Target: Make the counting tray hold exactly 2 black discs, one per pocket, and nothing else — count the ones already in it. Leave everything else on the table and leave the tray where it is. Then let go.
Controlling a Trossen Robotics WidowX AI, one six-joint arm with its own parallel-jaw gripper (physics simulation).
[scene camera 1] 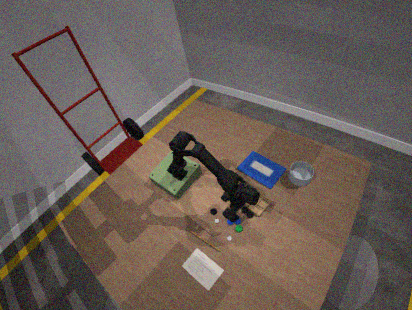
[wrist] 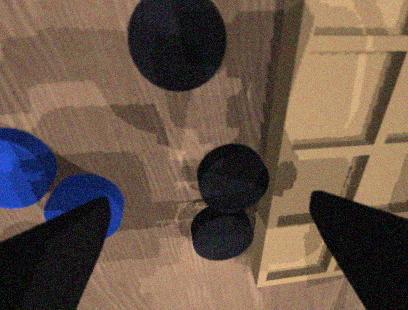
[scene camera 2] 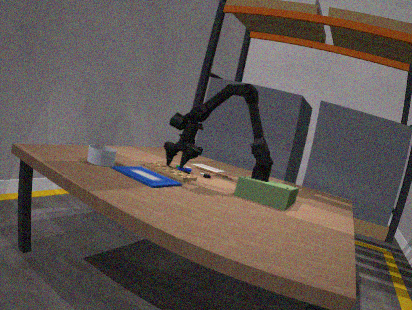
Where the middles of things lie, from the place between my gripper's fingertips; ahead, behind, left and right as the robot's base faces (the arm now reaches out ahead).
Right now the tan counting tray point(wrist: 331, 128) is 3 cm behind my hand, 8 cm to the left of it and 1 cm below it.
